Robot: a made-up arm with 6 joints.
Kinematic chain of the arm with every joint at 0, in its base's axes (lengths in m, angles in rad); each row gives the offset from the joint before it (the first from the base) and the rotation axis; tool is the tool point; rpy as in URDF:
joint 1: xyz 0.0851 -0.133 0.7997 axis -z
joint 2: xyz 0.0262 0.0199 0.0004 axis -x
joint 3: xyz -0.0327 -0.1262 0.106 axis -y
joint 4: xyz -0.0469 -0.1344 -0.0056 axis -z
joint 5: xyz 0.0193 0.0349 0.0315 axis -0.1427 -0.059 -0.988
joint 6: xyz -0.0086 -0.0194 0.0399 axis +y
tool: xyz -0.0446 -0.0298 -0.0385 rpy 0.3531 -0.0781 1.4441
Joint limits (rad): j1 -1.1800..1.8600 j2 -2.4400..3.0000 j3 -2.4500..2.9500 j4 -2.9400..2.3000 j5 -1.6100..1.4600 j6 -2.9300..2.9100
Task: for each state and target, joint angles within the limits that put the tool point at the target. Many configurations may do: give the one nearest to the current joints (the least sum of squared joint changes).
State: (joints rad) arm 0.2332 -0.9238 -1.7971 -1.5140 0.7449 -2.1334
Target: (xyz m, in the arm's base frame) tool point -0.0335 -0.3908 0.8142
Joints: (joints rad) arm 0.5945 -0.4035 -1.5727 -1.3749 1.1398 -2.0131
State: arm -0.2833 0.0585 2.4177 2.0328 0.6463 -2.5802
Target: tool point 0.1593 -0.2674 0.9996
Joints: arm -0.3836 0.8684 2.5201 2.0934 0.7820 -2.4288
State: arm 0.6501 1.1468 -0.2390 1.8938 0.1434 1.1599
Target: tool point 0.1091 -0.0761 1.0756
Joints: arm 0.6356 0.9821 -0.2137 1.8648 0.2524 0.8945
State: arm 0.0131 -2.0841 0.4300 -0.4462 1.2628 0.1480
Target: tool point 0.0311 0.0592 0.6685
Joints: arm 0.1840 -2.4400 1.1813 -0.6287 1.4600 0.2951
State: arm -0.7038 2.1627 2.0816 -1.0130 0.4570 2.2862
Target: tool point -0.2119 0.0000 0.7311
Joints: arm -0.7112 3.0000 1.2672 -0.9973 0.2672 2.3915
